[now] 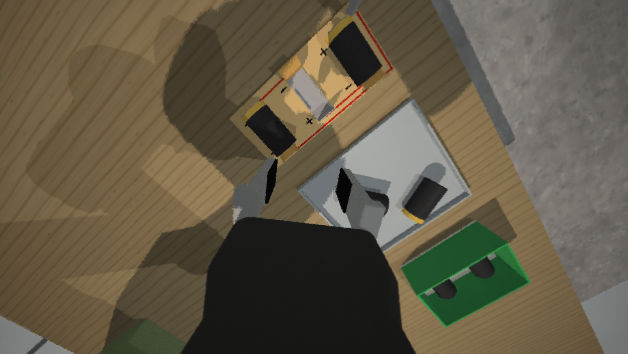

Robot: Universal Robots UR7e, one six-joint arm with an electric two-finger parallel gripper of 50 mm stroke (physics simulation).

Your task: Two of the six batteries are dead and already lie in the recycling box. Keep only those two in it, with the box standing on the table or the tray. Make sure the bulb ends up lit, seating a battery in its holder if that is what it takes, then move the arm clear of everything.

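Places are measured from the arm's base along level axes (x ahead, y left, z up), in centimetres.
Where they show: gripper, fingertip midpoint: (307, 176).
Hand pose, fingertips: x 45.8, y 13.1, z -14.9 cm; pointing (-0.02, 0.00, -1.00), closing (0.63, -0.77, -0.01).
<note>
Things, the pixels of their top centre, and the offset from my fingertips. "*": a spot on its surface instead. Level surfaces: height alone.
- holder board, surface spot: (309, 134) * dy +1.1, dx +1.3, dz -12.2 cm
- grey tray, top centre: (387, 193) dy -13.2, dx +4.2, dz -12.0 cm
- black battery with a yellow end, top centre: (267, 131) dy +5.1, dx -1.8, dz -8.6 cm
- green recycling box, top centre: (474, 289) dy -33.0, dx +4.9, dz -7.2 cm
- wooden table, surface height: dz -13.2 cm
My gripper (307, 176) is open and empty, between the holder board (309, 134) and the grey tray (400, 135). One black battery with a yellow end (270, 130) lies in the board's lower-left holder; another battery (355, 53) lies in the upper-right holder. Pale and orange blocks stand between them, with warm light patches on the board; I cannot clearly make out the bulb. A battery (425, 199) lies in the tray; another battery (381, 200) there is largely hidden by my right finger. The green recycling box (450, 249) holds two dark batteries (445, 289) (482, 268).
The box stands on the wooden table (540, 300), below and right of the tray. A dull green object (145, 340) shows at the bottom left. A grey strip (480, 77) runs along the table's right edge, with grey floor (565, 125) beyond. Broad shadows cross the table.
</note>
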